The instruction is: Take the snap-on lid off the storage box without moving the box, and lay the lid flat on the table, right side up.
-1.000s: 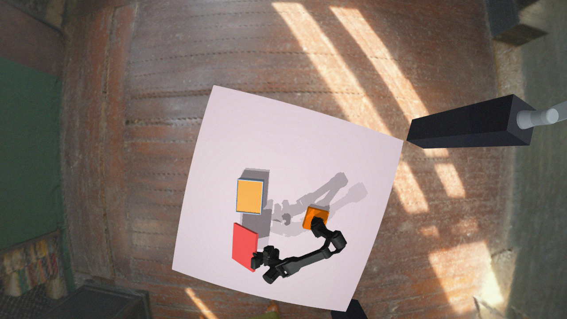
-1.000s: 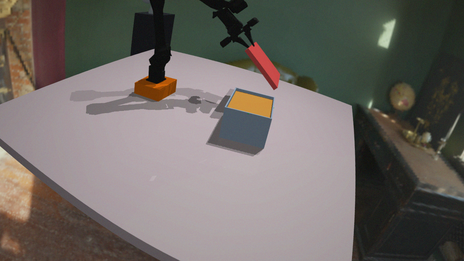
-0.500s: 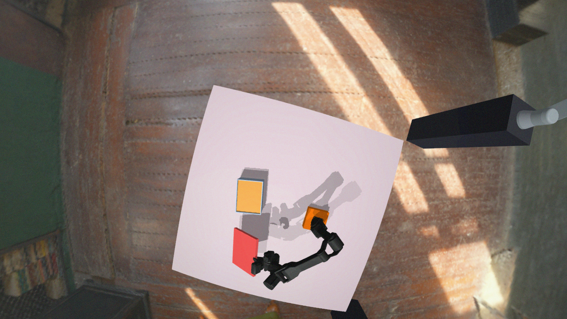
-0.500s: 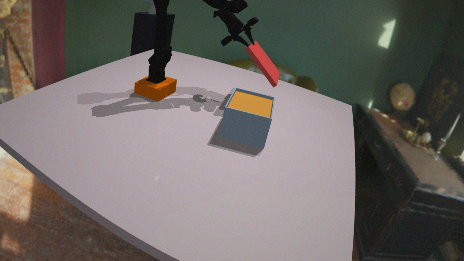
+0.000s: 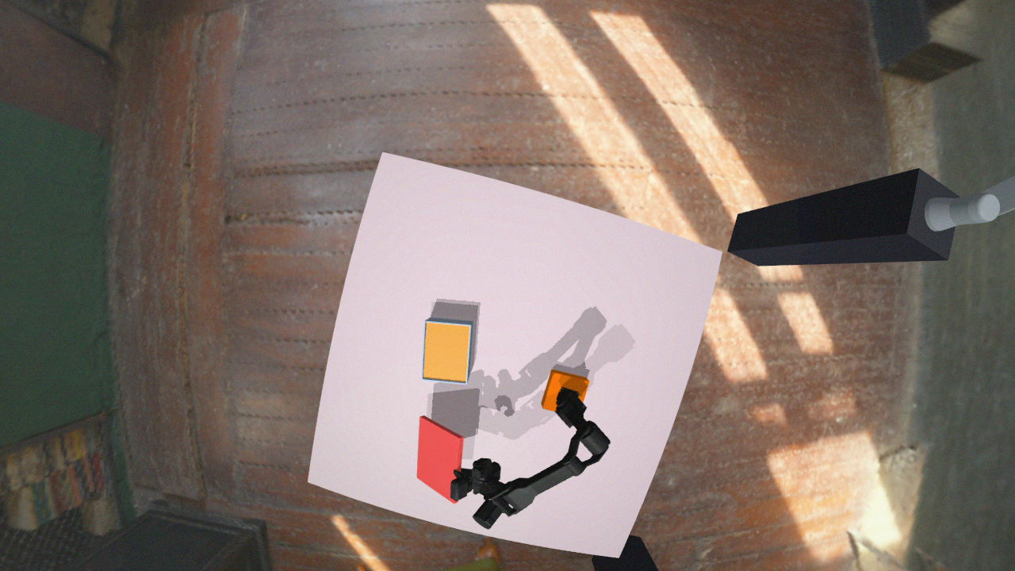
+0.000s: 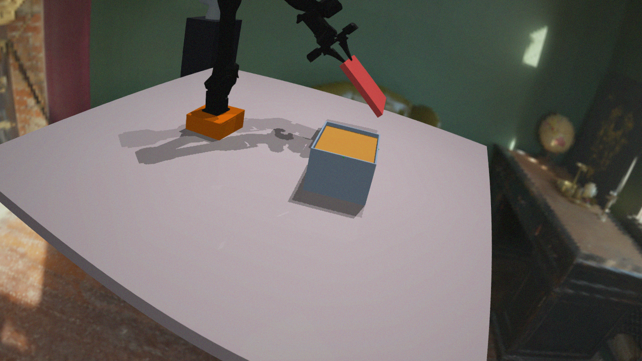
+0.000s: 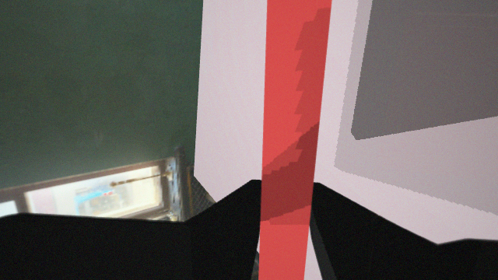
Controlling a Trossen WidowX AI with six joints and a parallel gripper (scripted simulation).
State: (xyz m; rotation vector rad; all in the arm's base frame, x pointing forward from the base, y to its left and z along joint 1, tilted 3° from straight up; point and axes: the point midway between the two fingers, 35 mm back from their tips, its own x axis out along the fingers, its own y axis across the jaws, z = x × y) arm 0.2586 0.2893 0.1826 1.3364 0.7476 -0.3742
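The red lid lies 60 mm ahead of my gripper tip, 50 mm below it and 10 mm to the left of it. From my gripper tip the other things lie so: blue-grey storage box 310 mm to the right, 180 mm below, 150 mm ahead.
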